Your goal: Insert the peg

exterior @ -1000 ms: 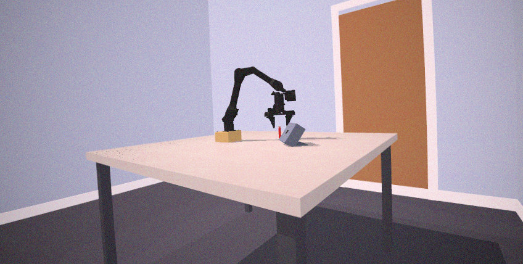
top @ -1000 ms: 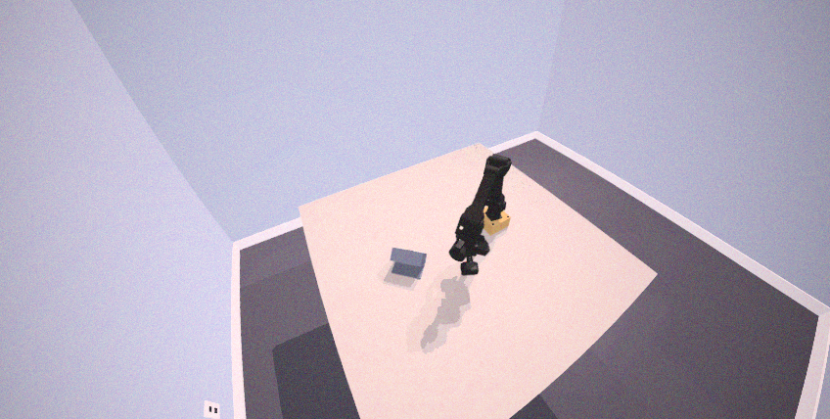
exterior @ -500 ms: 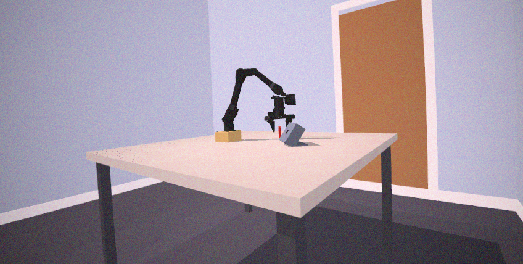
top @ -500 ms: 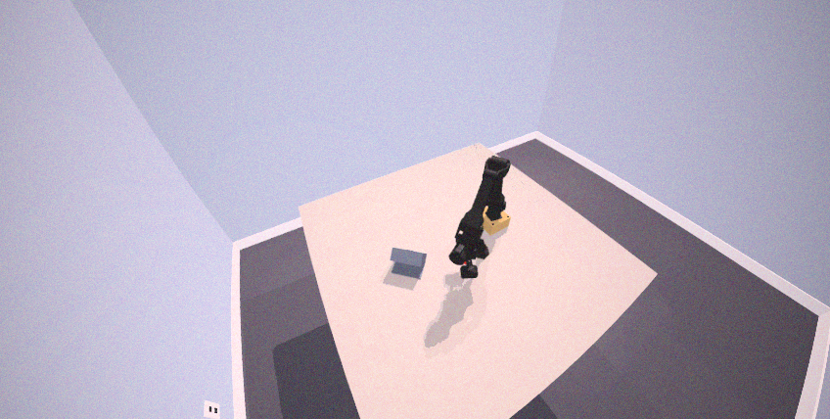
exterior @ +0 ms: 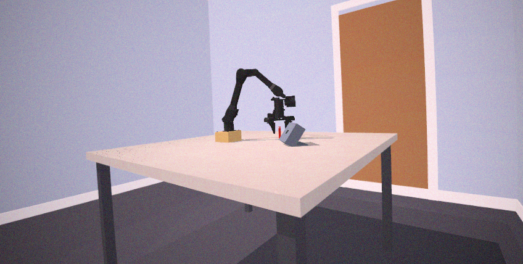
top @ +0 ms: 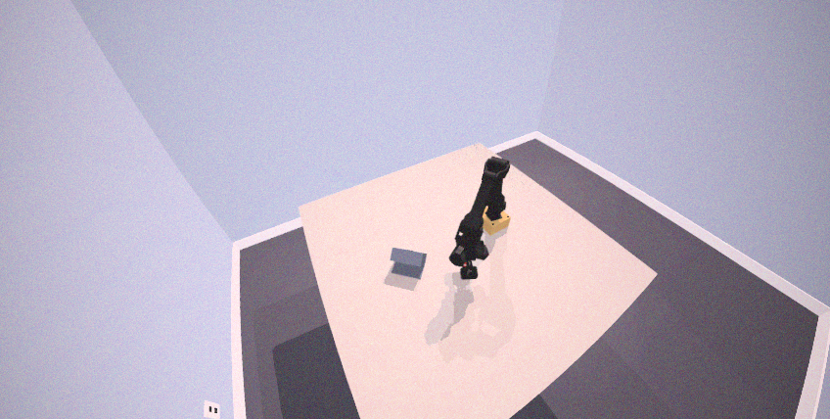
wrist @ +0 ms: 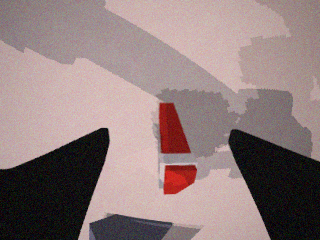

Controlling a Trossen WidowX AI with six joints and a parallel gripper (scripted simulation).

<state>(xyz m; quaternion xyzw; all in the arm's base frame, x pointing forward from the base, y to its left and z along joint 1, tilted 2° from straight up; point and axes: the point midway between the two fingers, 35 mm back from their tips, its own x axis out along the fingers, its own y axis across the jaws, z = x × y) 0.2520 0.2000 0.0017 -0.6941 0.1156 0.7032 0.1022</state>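
Right now my gripper tip is 200 mm short of the grey sloped panel, 130 mm to the left of it and 10 mm below it. The rest, counted from my gripper tip: red square peg (20 mm above).
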